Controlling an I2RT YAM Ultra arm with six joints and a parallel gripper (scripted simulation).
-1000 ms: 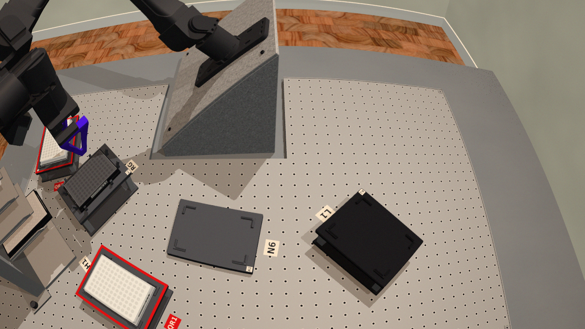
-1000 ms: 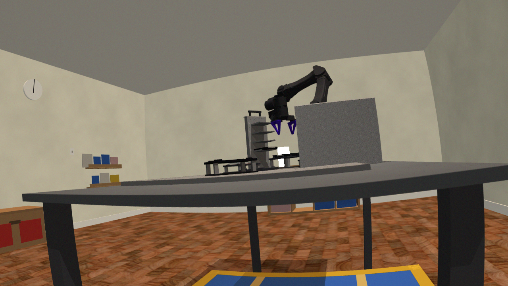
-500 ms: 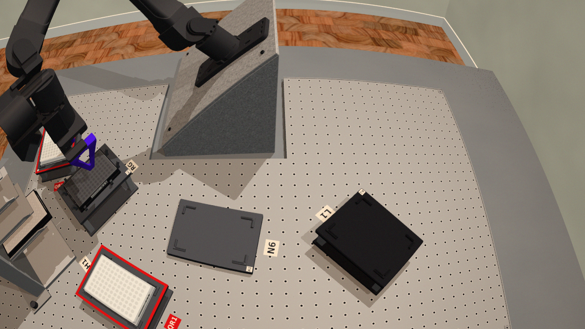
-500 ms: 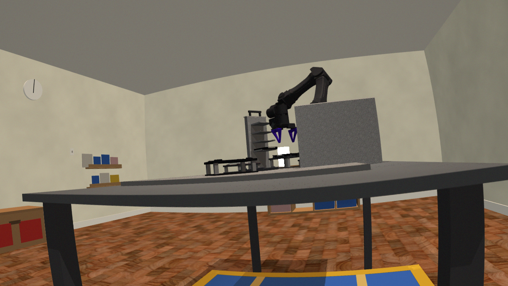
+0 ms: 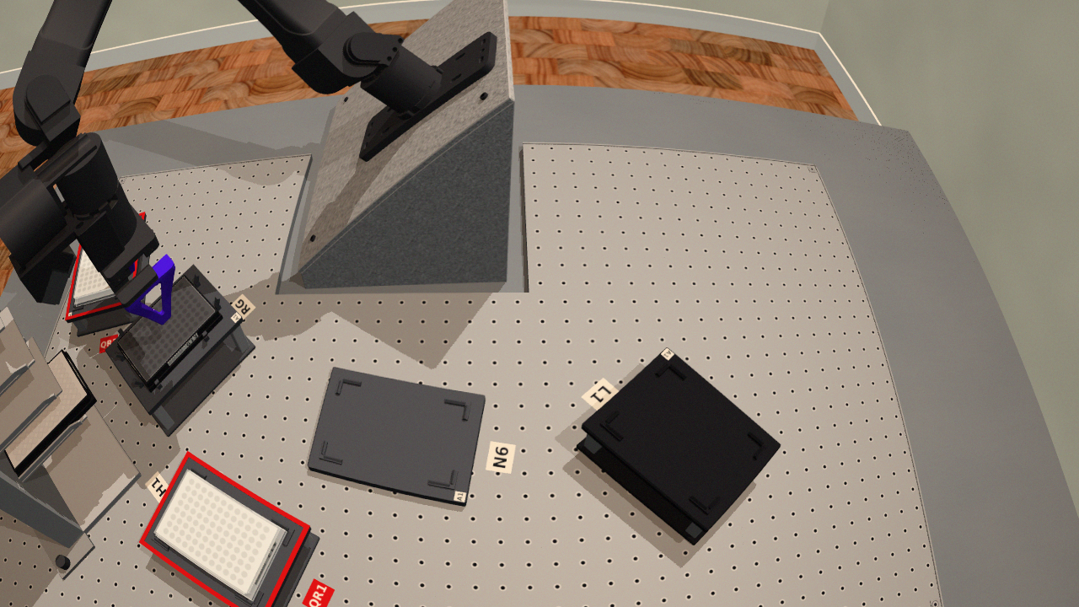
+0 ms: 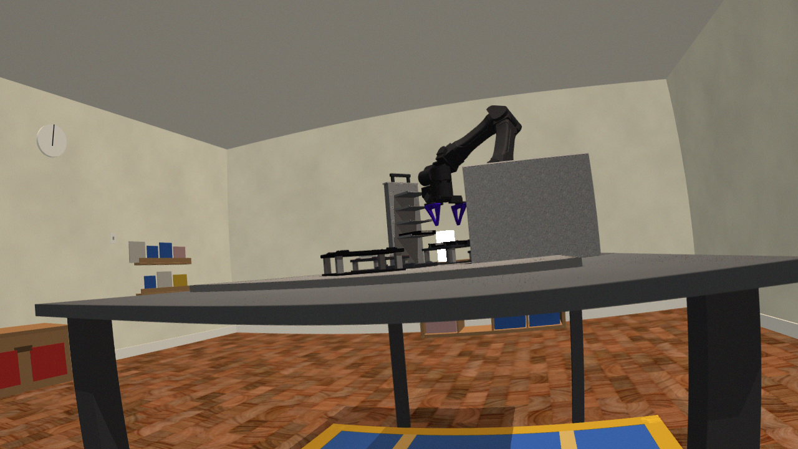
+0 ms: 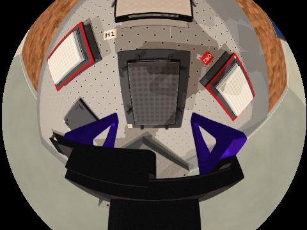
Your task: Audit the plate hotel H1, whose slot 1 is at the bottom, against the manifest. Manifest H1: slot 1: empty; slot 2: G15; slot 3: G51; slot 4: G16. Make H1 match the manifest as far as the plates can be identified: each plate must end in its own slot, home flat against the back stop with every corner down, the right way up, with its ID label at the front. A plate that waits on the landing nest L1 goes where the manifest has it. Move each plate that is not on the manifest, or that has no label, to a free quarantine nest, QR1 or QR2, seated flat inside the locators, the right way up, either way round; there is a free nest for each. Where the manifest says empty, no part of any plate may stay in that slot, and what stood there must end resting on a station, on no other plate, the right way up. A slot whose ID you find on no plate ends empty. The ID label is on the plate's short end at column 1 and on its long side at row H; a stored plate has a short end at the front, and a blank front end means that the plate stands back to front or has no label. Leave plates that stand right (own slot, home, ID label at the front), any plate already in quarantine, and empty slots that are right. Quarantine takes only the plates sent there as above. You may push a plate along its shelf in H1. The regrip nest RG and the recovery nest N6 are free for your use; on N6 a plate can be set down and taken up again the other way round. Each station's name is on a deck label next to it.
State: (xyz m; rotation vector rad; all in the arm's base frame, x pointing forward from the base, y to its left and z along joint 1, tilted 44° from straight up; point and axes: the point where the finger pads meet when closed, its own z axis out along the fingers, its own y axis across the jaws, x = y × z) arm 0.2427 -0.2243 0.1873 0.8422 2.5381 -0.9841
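The regrip nest RG lies 80 mm below my hand. The rest, counted from my hand: plate hotel H1: 210 mm ahead, 160 mm to the right, 20 mm above; then quarantine nest QR2: 170 mm to the right, 120 mm behind, 100 mm below; then quarantine nest QR1: 220 mm ahead, 110 mm to the left, 100 mm below.
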